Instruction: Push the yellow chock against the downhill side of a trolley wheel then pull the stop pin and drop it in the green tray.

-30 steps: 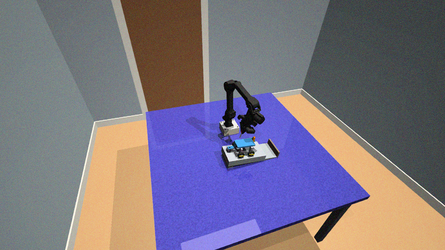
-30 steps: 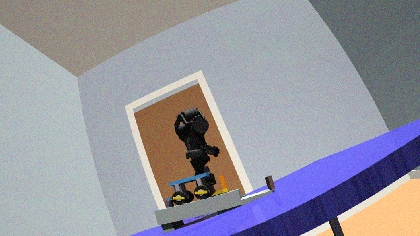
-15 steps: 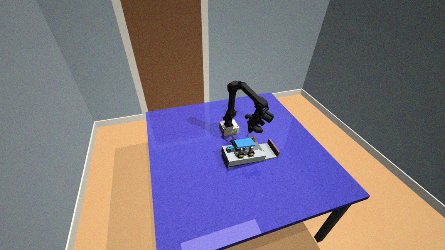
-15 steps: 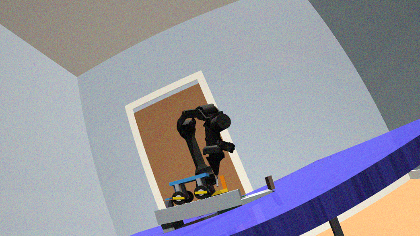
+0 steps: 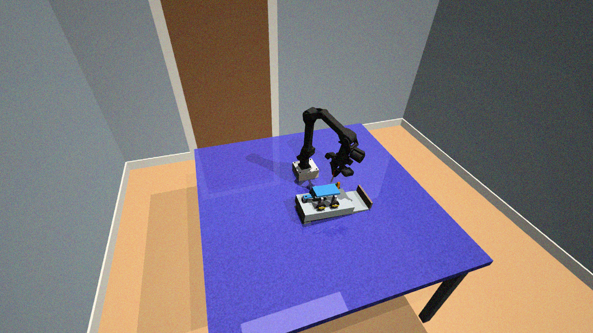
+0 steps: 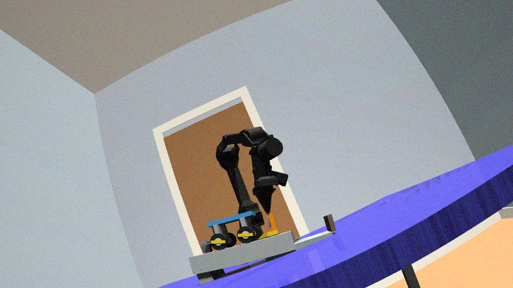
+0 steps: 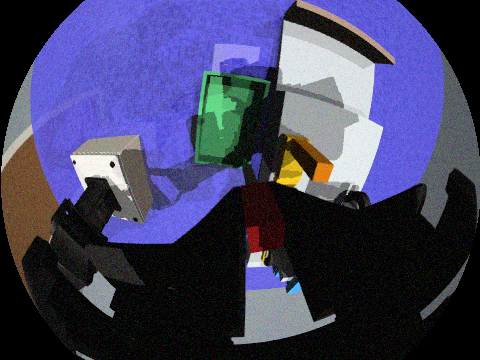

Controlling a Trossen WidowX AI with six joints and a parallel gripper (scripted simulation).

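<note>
The red-headed stop pin is right at my gripper tip. The rest, counted from my gripper tip: brown end stop 150 mm to the left, 110 mm ahead, 100 mm below; yellow chock 50 mm below, 50 mm ahead, 20 mm to the right; trolley 110 mm to the right, 100 mm ahead, 30 mm below.
</note>
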